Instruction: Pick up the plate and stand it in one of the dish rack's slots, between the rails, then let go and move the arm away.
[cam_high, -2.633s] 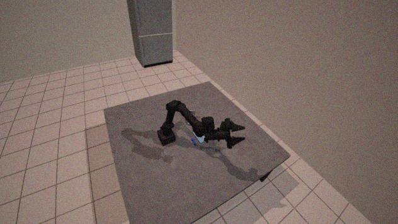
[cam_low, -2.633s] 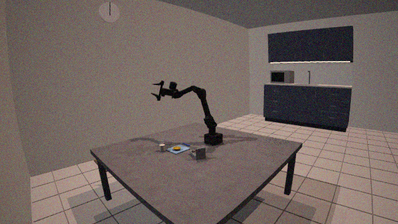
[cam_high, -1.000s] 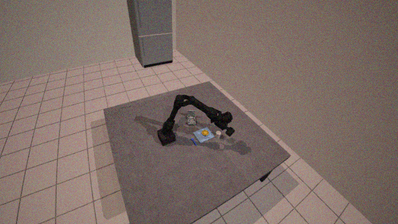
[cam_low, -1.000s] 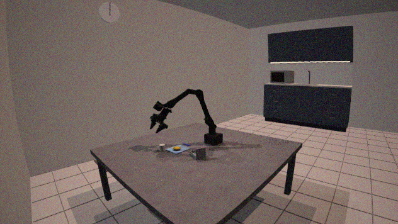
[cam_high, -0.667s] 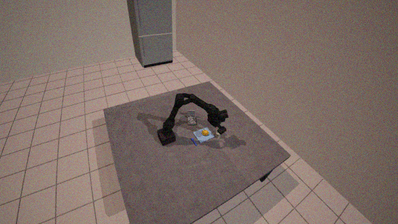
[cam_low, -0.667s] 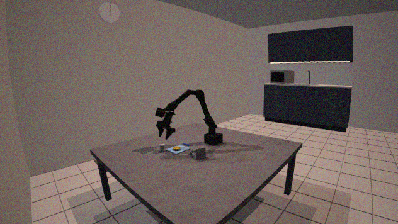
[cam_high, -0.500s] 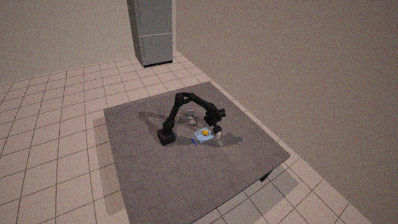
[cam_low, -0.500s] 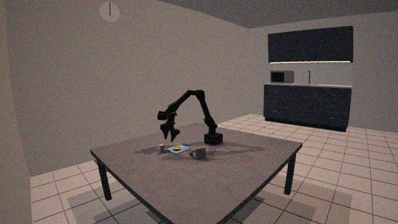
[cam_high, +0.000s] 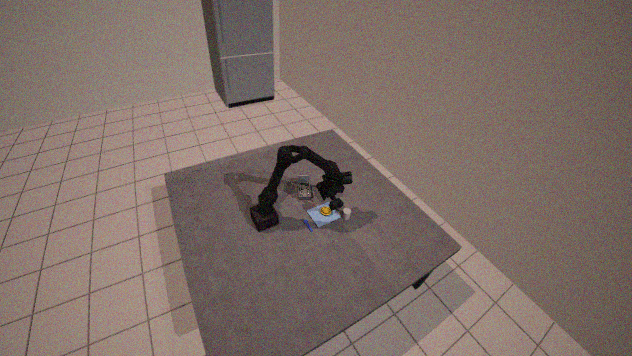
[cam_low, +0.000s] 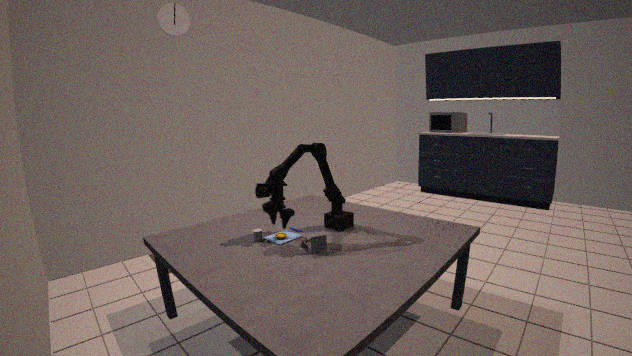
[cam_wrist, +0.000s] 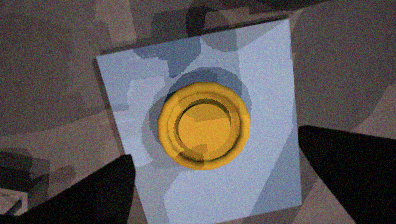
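Right now the yellow plate is 10 mm behind my gripper tip and 50 mm below it. From my gripper tip the other things lie so: grey dish rack (210 mm to the left, 40 mm below); then mat (20 mm behind, 60 mm below); then pale cup (70 mm ahead, 90 mm to the right, 40 mm below).
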